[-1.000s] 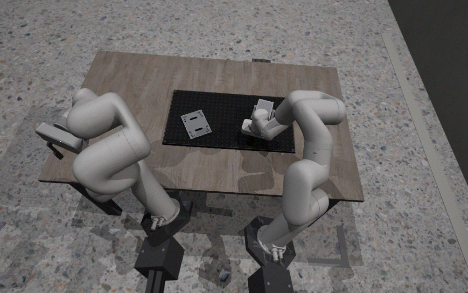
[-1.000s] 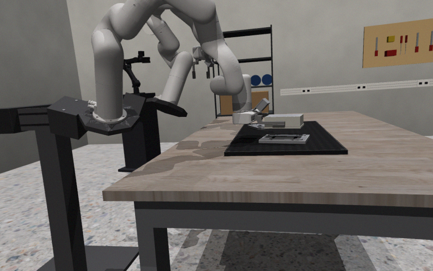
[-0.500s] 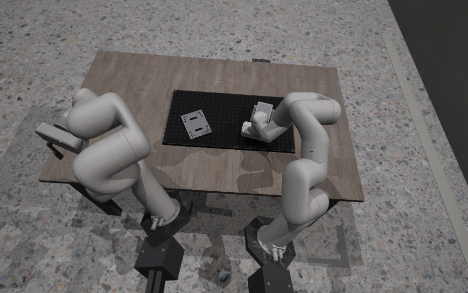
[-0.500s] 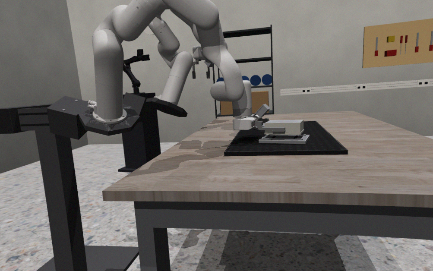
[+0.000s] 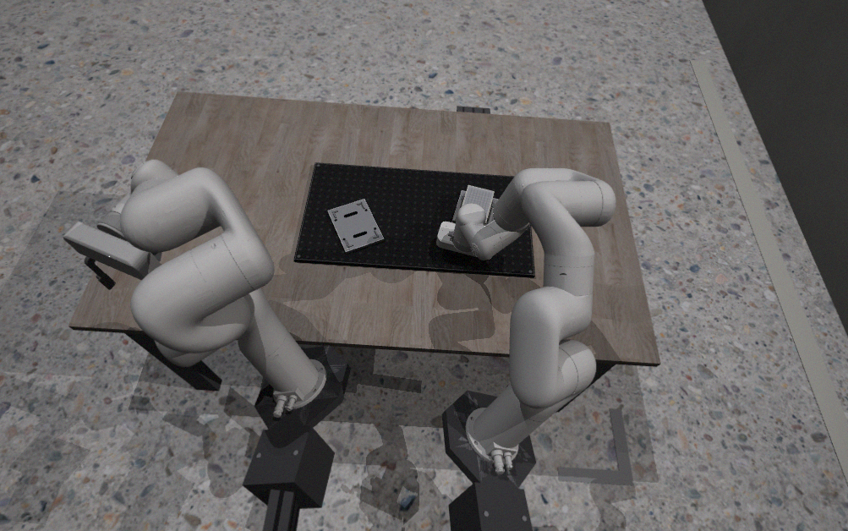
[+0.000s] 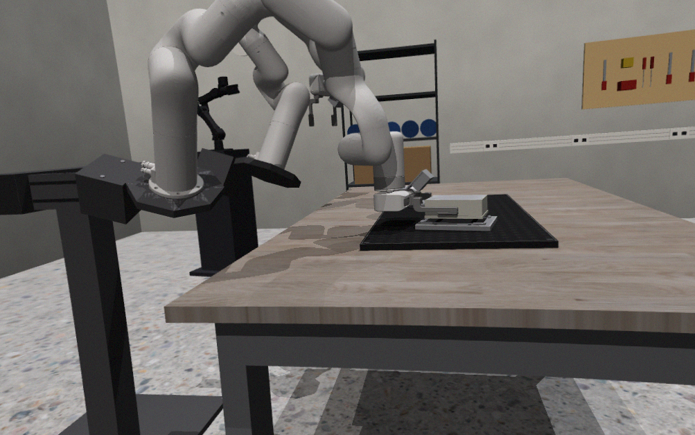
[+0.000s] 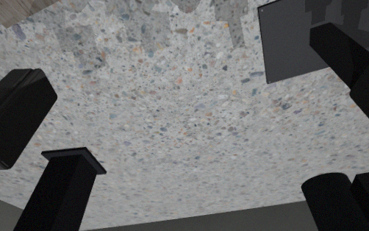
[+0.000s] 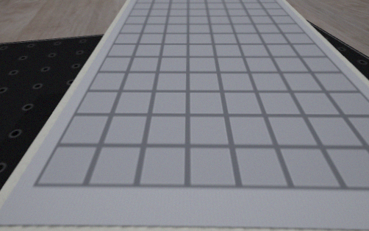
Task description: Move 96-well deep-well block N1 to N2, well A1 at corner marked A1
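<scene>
Now: right hand 10 mm short of the pale deep-well block. Also, from my right hand: black perforated board: 170 mm to the left, 50 mm below, 40 mm behind; then A1 label: 60 mm to the left, 60 mm behind, 30 mm below; then nest N2: 40 mm below, 10 mm ahead.
</scene>
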